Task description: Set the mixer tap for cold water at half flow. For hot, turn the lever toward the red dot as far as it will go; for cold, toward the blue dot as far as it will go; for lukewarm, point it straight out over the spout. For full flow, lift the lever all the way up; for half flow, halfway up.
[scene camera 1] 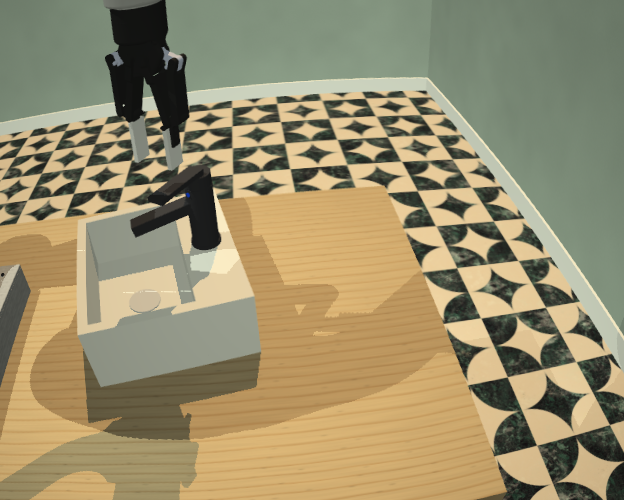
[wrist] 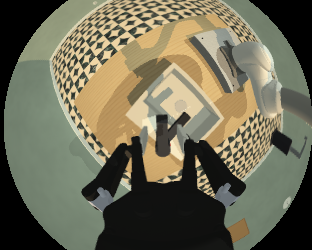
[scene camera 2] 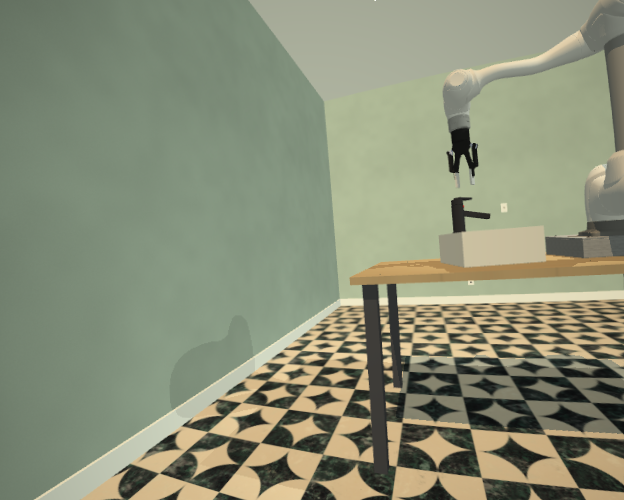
Path:
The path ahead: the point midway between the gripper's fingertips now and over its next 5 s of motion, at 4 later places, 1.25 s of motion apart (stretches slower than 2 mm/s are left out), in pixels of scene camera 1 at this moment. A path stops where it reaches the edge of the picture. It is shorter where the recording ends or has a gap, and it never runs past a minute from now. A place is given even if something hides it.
My gripper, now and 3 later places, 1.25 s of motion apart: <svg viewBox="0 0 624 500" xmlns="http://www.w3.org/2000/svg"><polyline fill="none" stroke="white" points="158,161 162,184 166,204 167,209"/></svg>

